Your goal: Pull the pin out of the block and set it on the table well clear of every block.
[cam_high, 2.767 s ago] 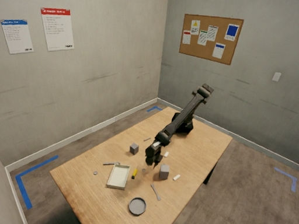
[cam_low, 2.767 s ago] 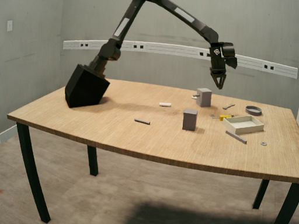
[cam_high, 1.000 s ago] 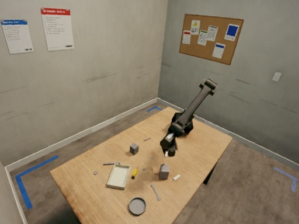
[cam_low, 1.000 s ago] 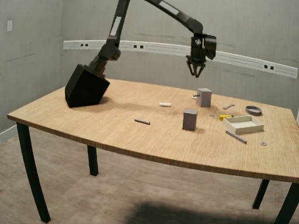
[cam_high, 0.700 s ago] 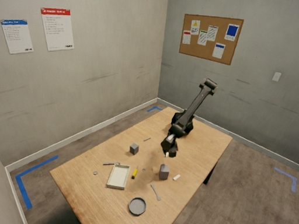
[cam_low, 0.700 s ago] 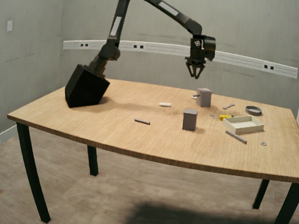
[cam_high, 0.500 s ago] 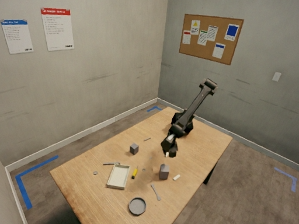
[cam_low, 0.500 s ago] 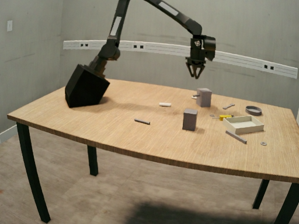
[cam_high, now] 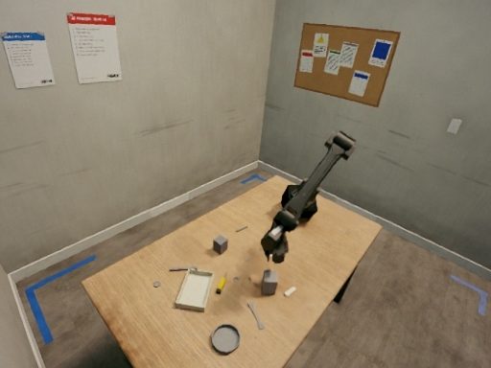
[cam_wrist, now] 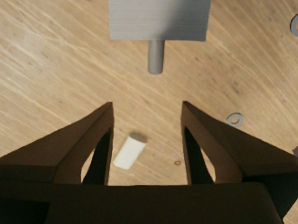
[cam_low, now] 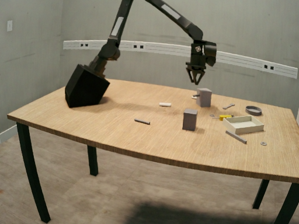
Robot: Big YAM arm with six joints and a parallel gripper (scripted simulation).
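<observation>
The short grey pin lies 7 cm below my hand, 3 cm ahead of it and 2 cm to the left of it. Round my hand: spanner (17 cm ahead, 12 cm below, 10 cm to the left); then white tray (30 cm ahead, 13 cm to the right, 11 cm below); then grey ring dish (32 cm ahead, 11 cm to the left, 11 cm below).
</observation>
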